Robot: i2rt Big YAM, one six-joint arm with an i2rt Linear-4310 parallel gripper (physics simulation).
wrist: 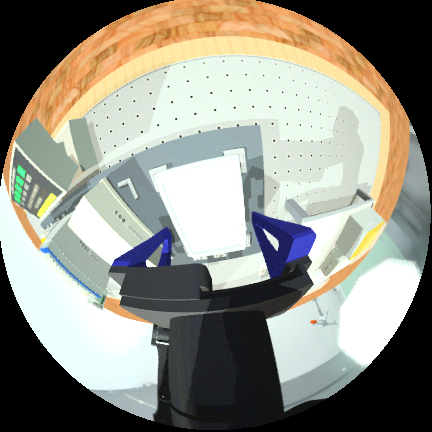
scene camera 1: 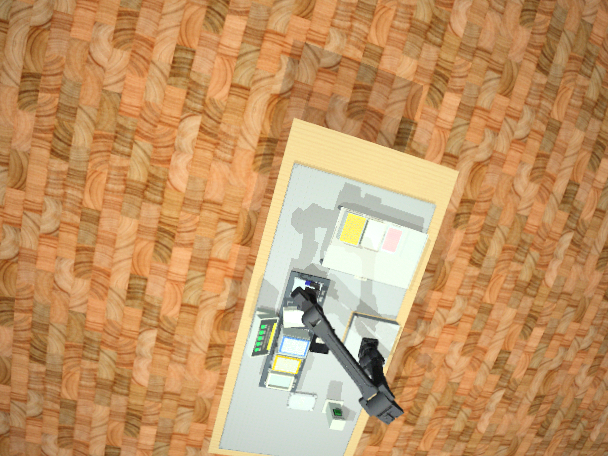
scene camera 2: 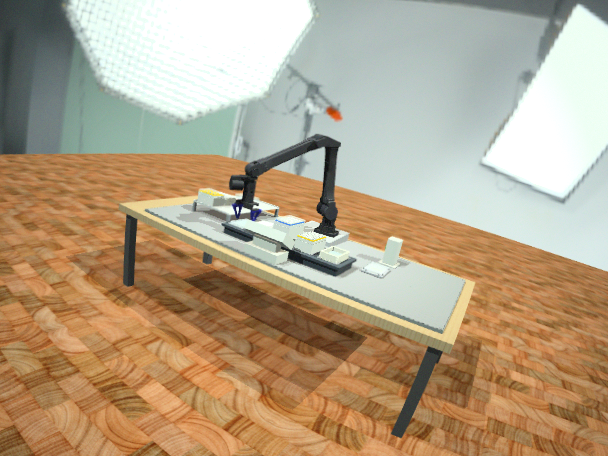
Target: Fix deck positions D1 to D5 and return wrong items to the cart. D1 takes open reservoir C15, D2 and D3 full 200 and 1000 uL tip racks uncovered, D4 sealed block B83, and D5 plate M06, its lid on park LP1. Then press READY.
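Places are measured from the arm's base along level axes (x ahead, y left, z up), in millimetres.
Where they show: gripper, fingertip midpoint: (wrist: pixel 209 223) (scene camera 1: pixel 307 290) (scene camera 2: pixel 244 221); arm's base at its link origin: (scene camera 1: pixel 367 348) (scene camera 2: pixel 326 232).
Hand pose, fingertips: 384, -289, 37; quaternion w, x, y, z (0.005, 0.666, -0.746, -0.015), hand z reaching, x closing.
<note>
Each offset is from my fingertips to the centre of the thing, as dx, dy, dz. "spot": to the spot under its first point.
My gripper (scene camera 2: pixel 245 219) (wrist: pixel 209 223) is open and empty, its blue fingers above the near end of the white plate {+1, +1, -12} (scene camera 1: pixel 300 284) (wrist: pixel 205 205) at D5. Glare hides the plate's label and whether a lid is on. Block B83 {+23, +133, +4} (scene camera 1: pixel 293 317) (wrist: pixel 120 205) sits beside it at D4. Then come the blue-rimmed 1000 rack {+22, +249, +72} (scene camera 1: pixel 294 346) (scene camera 2: pixel 290 221) (wrist: pixel 82 255), a yellow-rimmed tip rack {+33, +371, +13} (scene camera 1: pixel 286 364) (scene camera 2: pixel 311 241) and an open pale reservoir {+44, +494, -3} (scene camera 1: pixel 280 381) (scene camera 2: pixel 334 255) at the deck's far end. A small box with a green button {spot: -287, +649, +17} (scene camera 1: pixel 337 412) stands apart.
The white cart {-285, -242, -33} (scene camera 1: pixel 375 262) holds a yellow tip rack {-133, -329, +52} (scene camera 1: pixel 353 229) (scene camera 2: pixel 211 195) (wrist: pixel 356 235), a white item {-240, -316, +15} (scene camera 1: pixel 374 235) and a pink-topped item {-347, -302, +7} (scene camera 1: pixel 392 239). A status panel {spot: +162, +229, +50} (scene camera 1: pixel 264 336) (wrist: pixel 30 185) stands beside the deck. A flat clear-white piece {-105, +661, -52} (scene camera 1: pixel 301 401) (scene camera 2: pixel 376 270) lies past the reservoir.
</note>
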